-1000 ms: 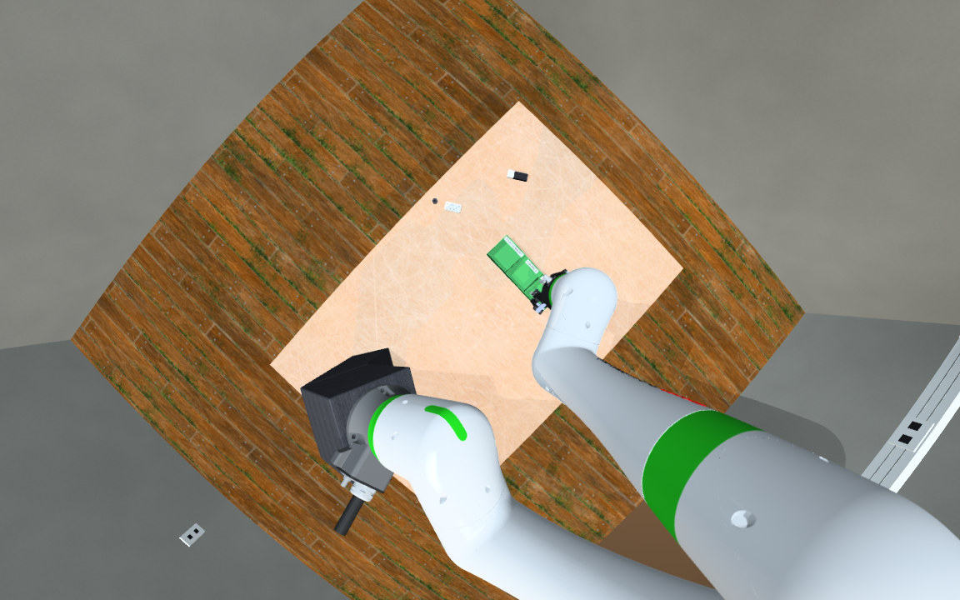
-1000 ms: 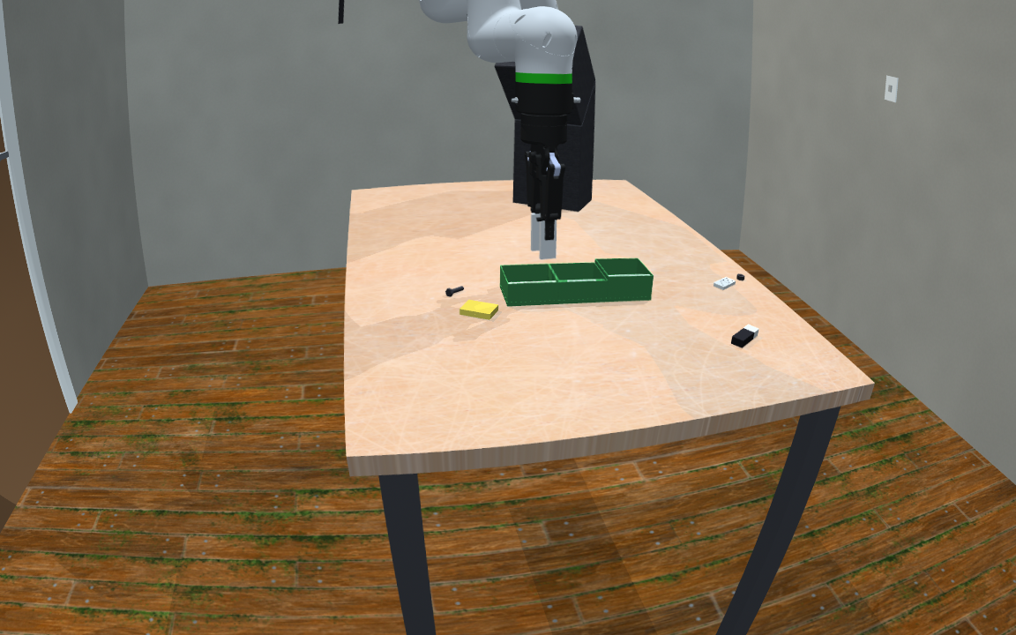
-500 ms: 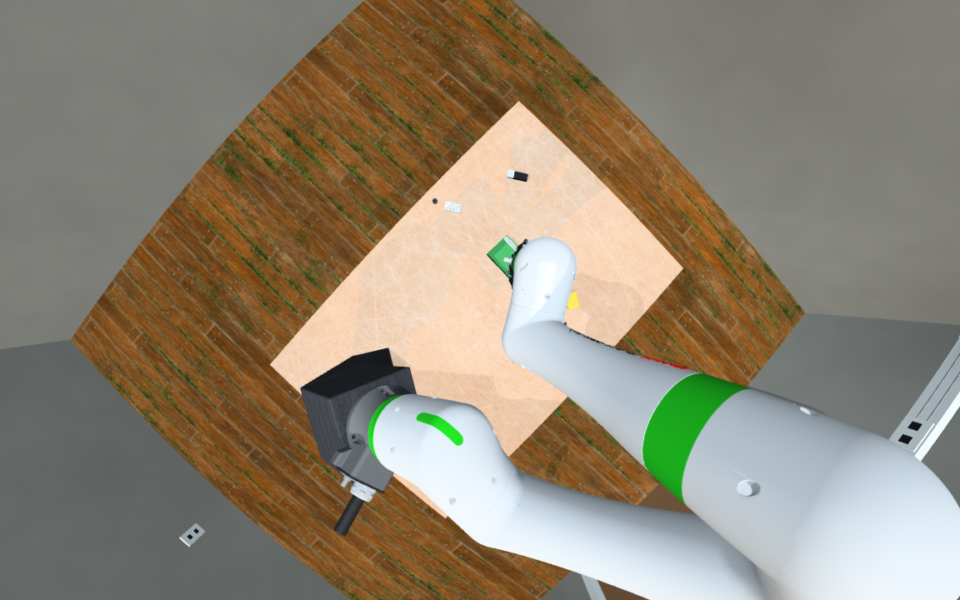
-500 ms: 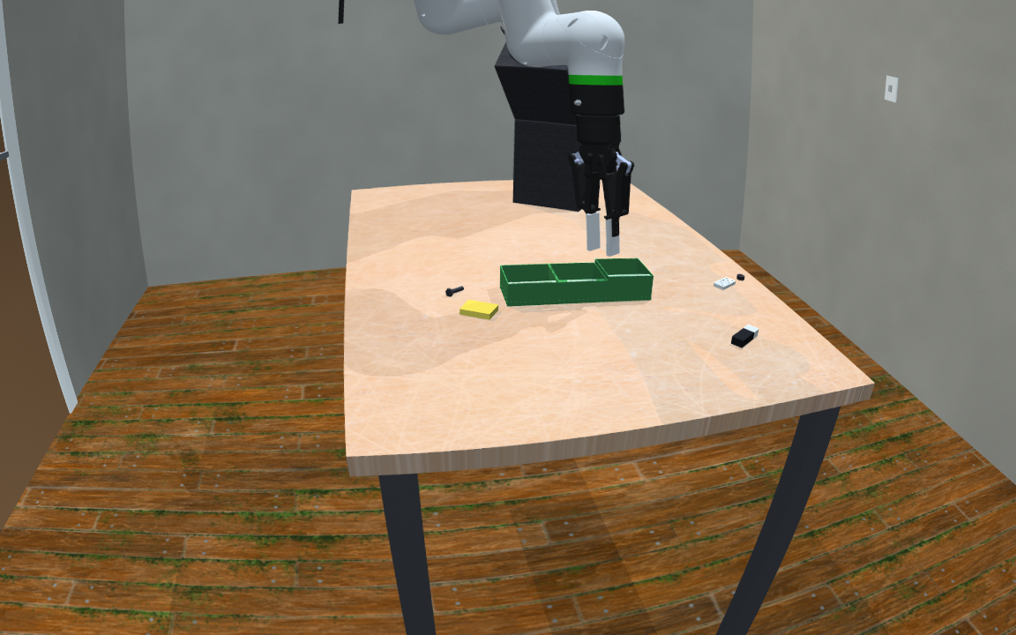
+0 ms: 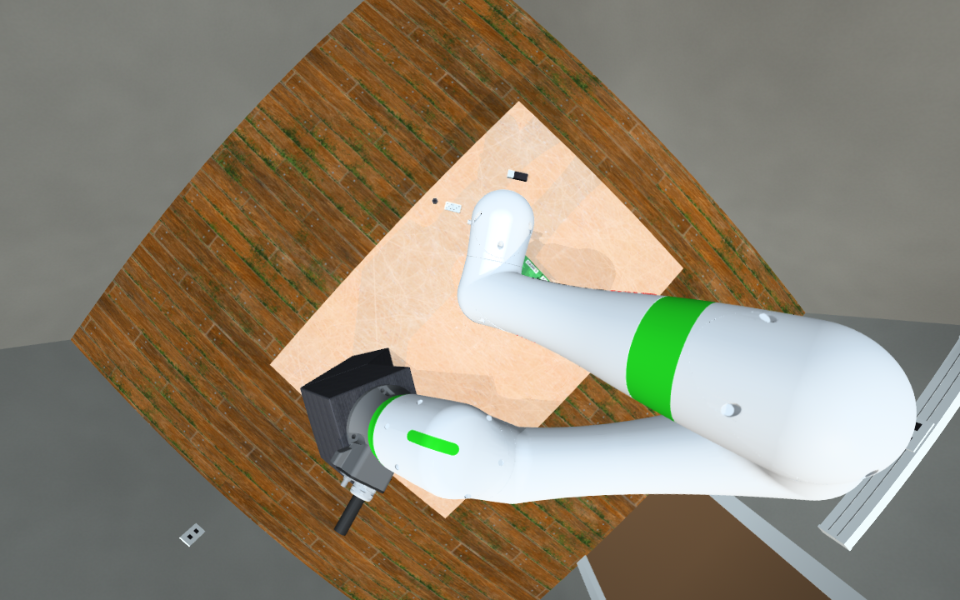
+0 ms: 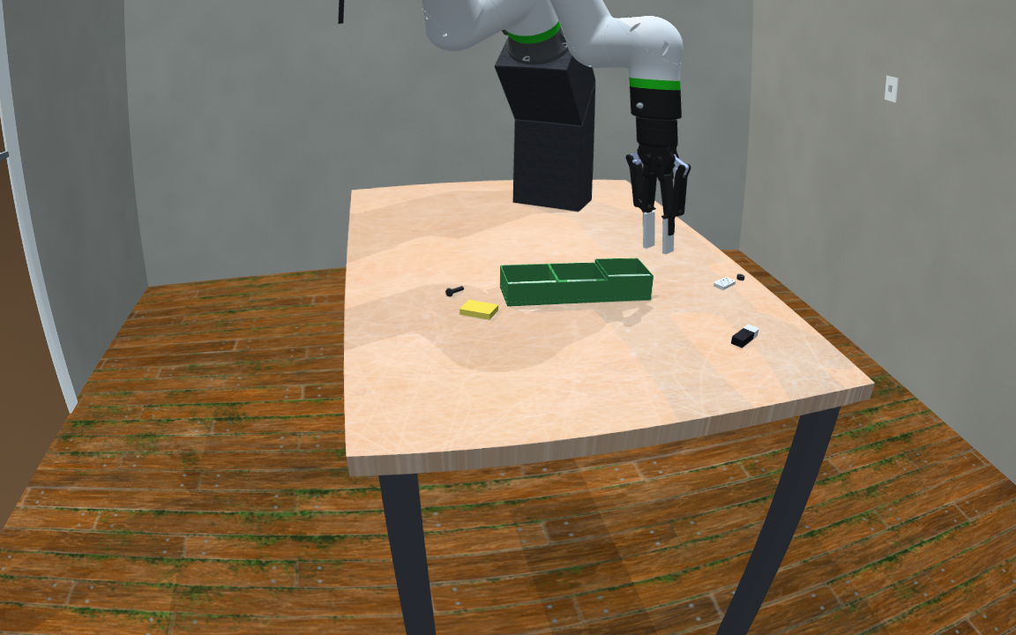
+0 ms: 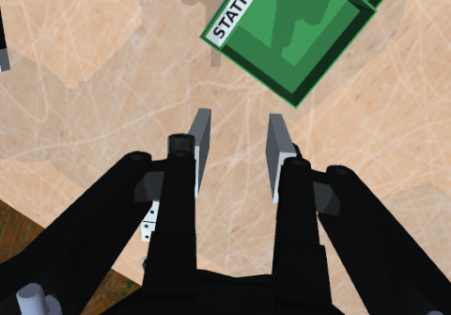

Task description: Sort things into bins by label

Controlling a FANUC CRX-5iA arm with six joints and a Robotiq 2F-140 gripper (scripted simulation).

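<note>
Now: the white domino 150 mm to the left of my hand, 100 mm below it and 40 mm ahead of it. Round my hand: small black round piece: 210 mm to the left, 100 mm below, 30 mm ahead; then black battery: 240 mm to the right, 90 mm below, 50 mm behind; then green three-part bin: 150 mm to the right, 80 mm below, 20 mm behind.
</note>
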